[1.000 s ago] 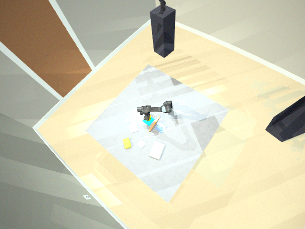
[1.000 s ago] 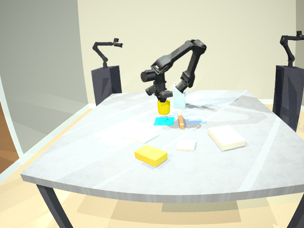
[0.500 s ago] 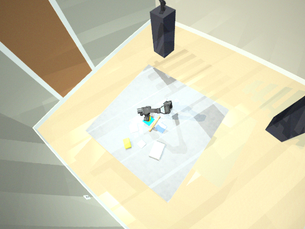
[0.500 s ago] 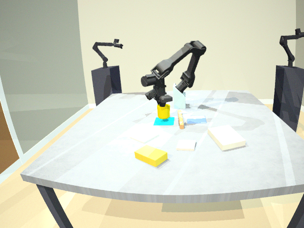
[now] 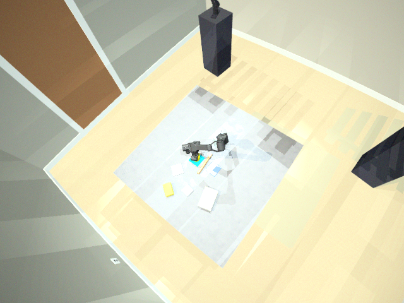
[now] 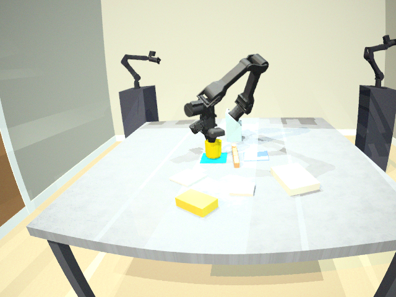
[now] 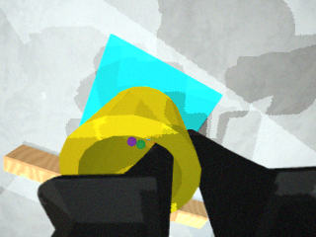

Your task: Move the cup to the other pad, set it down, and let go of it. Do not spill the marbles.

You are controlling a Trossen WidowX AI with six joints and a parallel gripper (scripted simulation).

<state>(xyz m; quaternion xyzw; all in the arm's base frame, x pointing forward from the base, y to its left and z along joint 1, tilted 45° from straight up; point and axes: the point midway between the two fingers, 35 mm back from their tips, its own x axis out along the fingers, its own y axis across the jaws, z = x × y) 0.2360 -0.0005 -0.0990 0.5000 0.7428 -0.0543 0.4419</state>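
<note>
Now: the yellow cup 20 mm ahead of my gripper tip and 20 mm to the left of it. From my gripper tip the other things lie so: cyan pad (20 mm ahead, 20 mm to the left, 50 mm below); wooden bar (110 mm to the left, 40 mm below); yellow block (400 mm ahead, 50 mm to the left, 30 mm below).
</note>
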